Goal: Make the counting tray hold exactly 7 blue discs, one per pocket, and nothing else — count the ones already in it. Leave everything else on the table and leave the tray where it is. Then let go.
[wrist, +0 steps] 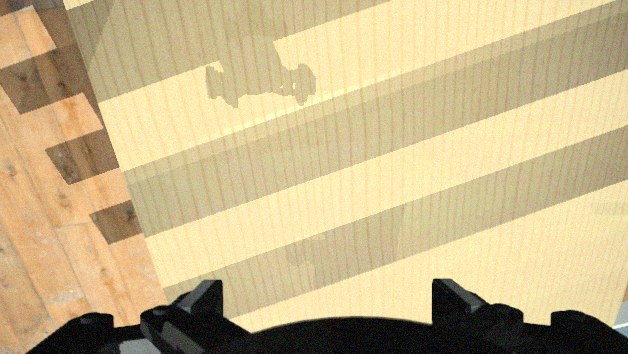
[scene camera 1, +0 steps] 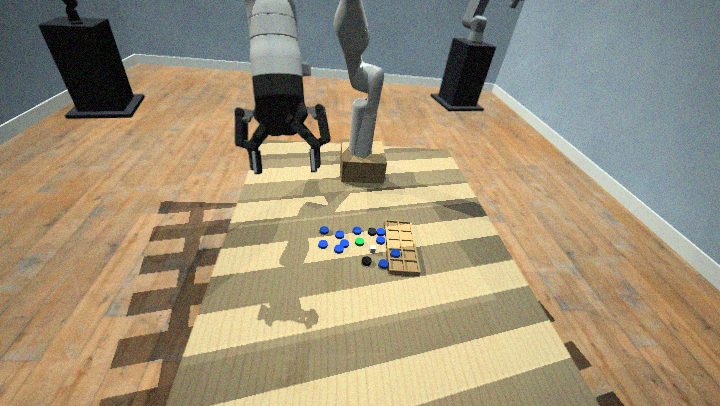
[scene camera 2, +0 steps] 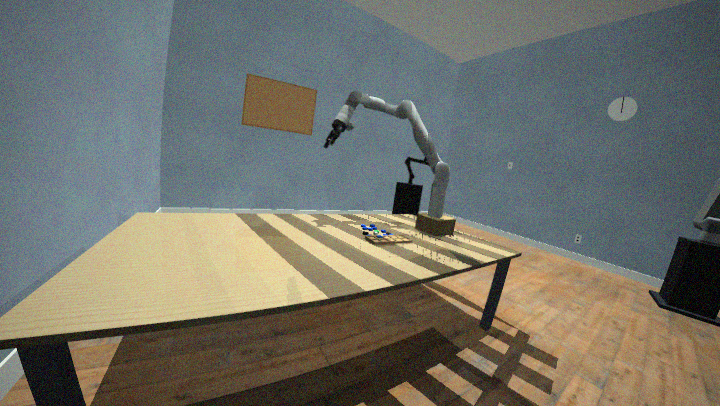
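The wooden counting tray [scene camera 1: 403, 272] [scene camera 2: 388, 242] lies on the table, with two columns of pockets. One blue disc [scene camera 1: 395, 253] sits in its left column in scene camera 1, towards the front. Several blue discs lie outside it, to its left: one blue disc [scene camera 1: 380, 232], another blue disc [scene camera 1: 380, 240] and a third blue disc [scene camera 1: 383, 263] lie close against its left side; others, such as a blue disc [scene camera 1: 339, 234] and a blue disc [scene camera 1: 323, 244], lie farther left. My gripper [scene camera 1: 285, 170] [scene camera 2: 326, 145] [wrist: 327, 302] is open and empty, high above the table, away from the tray.
Among the loose discs lie a green disc [scene camera 1: 359, 241], a black disc [scene camera 1: 372, 231], another black disc [scene camera 1: 366, 260] and a small white cube [scene camera 1: 372, 249]. The arm's base block [scene camera 1: 363, 168] [scene camera 2: 434, 224] stands behind the tray. Striped shadows cross the table [scene camera 1: 352, 363] [scene camera 2: 176, 267] [wrist: 350, 180].
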